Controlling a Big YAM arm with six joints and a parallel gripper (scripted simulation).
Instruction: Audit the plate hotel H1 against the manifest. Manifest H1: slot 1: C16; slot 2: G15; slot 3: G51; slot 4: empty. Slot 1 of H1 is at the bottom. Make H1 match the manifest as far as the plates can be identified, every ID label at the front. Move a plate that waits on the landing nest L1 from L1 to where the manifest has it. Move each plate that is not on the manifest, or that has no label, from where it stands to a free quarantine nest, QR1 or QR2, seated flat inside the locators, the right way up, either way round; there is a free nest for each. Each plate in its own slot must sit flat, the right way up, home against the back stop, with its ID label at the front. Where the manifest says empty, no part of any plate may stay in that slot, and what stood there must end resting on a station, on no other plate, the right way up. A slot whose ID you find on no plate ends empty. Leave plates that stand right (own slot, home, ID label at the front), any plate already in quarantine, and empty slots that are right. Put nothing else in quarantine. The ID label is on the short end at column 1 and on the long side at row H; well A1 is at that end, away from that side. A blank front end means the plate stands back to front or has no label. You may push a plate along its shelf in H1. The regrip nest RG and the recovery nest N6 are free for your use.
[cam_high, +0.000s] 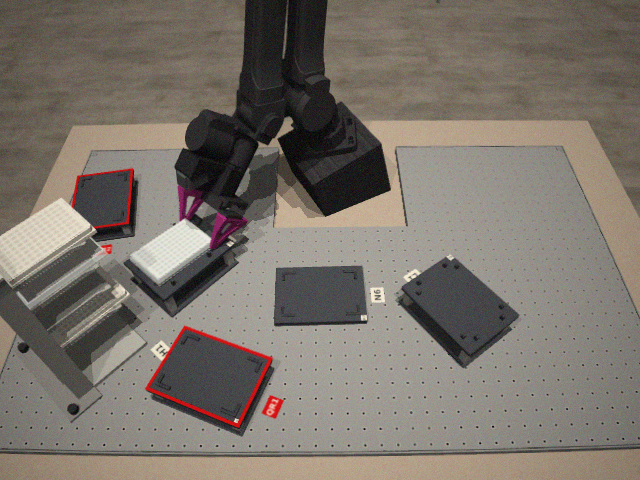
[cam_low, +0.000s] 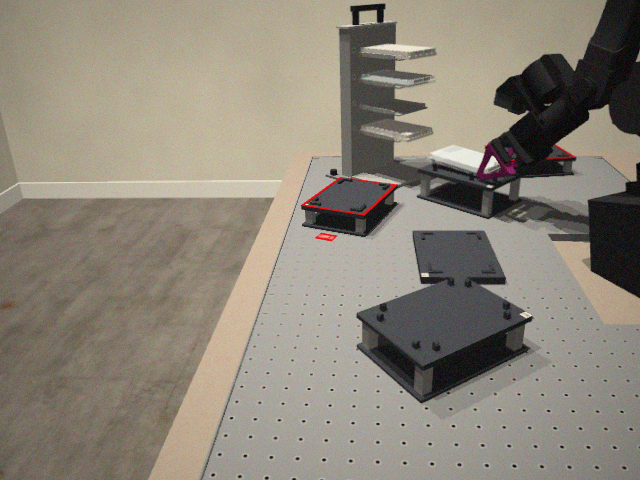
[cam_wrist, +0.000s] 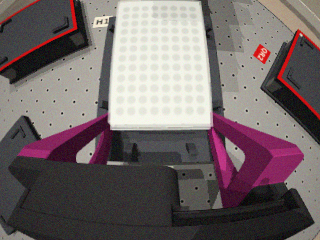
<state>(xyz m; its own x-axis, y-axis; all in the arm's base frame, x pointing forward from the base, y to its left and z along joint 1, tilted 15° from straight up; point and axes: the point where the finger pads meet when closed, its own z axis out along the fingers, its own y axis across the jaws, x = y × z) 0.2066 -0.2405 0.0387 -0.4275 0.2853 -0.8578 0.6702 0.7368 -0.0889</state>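
Right now the regrip nest is 4 cm ahead of my hand, 3 cm to the right of it and 2 cm below it. Round my hand: flat nest N6 (22 cm to the left, 10 cm ahead, 7 cm below); then quarantine nest QR2 (23 cm to the right, 13 cm behind, 4 cm below); then quarantine nest QR1 (26 cm ahead, 5 cm to the left, 4 cm below).
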